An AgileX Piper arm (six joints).
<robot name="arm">
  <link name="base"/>
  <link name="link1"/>
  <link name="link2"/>
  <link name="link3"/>
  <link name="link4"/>
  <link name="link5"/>
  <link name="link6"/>
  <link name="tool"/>
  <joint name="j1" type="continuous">
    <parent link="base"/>
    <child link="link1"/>
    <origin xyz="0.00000 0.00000 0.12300"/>
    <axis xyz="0 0 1"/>
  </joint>
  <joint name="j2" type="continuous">
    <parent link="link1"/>
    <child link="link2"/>
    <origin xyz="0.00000 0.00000 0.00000" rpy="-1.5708 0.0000 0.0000"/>
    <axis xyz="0 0 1"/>
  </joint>
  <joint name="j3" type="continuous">
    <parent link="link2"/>
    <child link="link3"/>
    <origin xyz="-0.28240 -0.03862 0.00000"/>
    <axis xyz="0 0 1"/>
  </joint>
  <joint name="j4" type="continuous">
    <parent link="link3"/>
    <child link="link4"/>
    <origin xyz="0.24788 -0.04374 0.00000" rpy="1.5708 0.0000 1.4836"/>
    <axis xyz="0 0 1"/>
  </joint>
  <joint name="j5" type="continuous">
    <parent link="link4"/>
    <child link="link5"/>
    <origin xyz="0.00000 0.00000 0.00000" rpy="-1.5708 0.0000 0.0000"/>
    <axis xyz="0 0 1"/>
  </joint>
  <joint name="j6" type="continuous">
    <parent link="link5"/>
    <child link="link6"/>
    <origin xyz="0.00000 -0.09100 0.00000" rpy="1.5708 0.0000 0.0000"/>
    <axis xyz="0 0 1"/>
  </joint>
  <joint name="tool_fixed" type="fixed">
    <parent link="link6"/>
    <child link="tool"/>
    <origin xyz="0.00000 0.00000 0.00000"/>
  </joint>
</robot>
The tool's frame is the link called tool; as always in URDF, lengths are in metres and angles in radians. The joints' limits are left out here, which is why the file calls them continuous.
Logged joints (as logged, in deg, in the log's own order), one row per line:
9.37 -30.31 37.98 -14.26 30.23 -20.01
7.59 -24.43 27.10 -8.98 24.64 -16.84
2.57 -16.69 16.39 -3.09 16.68 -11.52
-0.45 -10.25 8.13 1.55 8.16 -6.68
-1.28 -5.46 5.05 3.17 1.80 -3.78
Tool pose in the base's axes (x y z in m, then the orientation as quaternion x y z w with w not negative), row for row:
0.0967 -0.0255 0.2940 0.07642 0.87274 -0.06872 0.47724
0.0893 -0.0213 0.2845 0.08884 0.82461 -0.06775 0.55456
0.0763 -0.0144 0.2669 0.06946 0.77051 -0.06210 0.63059
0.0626 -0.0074 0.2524 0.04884 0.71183 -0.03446 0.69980
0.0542 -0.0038 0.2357 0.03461 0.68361 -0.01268 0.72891
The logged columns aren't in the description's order. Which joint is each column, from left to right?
Columns, left to right: j4, j3, j5, j6, j2, j1.
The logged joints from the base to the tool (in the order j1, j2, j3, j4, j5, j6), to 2 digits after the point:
-20.01 30.23 -30.31 9.37 37.98 -14.26
-16.84 24.64 -24.43 7.59 27.10 -8.98
-11.52 16.68 -16.69 2.57 16.39 -3.09
-6.68 8.16 -10.25 -0.45 8.13 1.55
-3.78 1.80 -5.46 -1.28 5.05 3.17

